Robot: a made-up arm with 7 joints. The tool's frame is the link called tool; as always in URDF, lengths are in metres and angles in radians.
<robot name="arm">
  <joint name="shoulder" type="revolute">
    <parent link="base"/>
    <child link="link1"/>
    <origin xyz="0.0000 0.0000 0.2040" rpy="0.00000 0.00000 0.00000"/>
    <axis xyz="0 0 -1"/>
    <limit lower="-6.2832" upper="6.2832" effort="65" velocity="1"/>
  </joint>
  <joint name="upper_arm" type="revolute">
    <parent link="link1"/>
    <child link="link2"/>
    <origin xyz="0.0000 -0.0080 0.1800" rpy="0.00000 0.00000 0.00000"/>
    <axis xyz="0 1 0"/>
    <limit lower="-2.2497" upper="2.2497" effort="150" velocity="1.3"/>
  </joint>
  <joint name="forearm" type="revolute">
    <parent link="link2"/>
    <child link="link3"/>
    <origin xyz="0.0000 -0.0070 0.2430" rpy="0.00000 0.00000 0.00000"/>
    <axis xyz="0 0 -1"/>
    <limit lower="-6.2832" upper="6.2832" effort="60" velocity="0.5"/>
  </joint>
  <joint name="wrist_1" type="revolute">
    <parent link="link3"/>
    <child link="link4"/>
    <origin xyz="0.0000 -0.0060 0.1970" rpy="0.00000 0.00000 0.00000"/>
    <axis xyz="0 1 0"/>
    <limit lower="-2.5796" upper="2.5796" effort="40" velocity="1.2"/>
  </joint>
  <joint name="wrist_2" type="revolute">
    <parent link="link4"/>
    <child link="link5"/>
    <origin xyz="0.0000 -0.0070 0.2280" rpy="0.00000 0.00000 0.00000"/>
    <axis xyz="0 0 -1"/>
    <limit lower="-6.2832" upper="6.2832" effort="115" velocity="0.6"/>
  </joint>
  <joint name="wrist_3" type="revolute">
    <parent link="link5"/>
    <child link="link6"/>
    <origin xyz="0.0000 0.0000 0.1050" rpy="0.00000 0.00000 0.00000"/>
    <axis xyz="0 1 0"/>
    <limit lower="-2.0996" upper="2.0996" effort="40" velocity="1.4"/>
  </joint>
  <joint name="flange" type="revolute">
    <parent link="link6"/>
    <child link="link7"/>
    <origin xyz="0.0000 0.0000 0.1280" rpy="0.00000 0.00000 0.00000"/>
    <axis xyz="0 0 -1"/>
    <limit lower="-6.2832" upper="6.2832" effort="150" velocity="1"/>
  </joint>
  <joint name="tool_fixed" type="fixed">
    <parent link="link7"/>
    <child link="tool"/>
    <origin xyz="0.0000 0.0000 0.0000" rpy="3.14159 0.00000 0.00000"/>
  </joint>
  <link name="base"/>
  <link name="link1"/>
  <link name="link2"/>
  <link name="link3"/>
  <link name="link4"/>
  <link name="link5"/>
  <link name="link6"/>
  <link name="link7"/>
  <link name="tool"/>
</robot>
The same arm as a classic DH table. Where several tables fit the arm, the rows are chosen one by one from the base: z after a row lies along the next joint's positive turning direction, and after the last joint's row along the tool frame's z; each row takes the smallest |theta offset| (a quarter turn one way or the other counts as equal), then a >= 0, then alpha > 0; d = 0 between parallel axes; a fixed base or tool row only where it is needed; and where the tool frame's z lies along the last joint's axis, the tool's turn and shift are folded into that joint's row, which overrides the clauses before.
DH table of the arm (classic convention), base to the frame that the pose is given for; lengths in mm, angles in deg. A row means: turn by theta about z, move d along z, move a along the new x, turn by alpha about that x. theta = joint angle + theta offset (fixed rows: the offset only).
base (fixed): theta offset 0  d 0  a 0  alpha 180
shoulder: theta offset 0  d -384  a 0  alpha 90
upper_arm: theta offset 0  d -15  a 0  alpha -90
forearm: theta offset 0  d -440  a 0  alpha 90
wrist_1: theta offset 0  d -13  a 0  alpha -90
wrist_2: theta offset 0  d -333  a 0  alpha 90
wrist_3: theta offset 0  d 0  a 0  alpha -90
flange: theta offset 0  d -128  a 0  alpha 0
Joint limits (deg, base to tool): -360..360 -128.9..128.9 -360..360 -147.8..147.8 -360..360 -120.3..120.3 -360..360

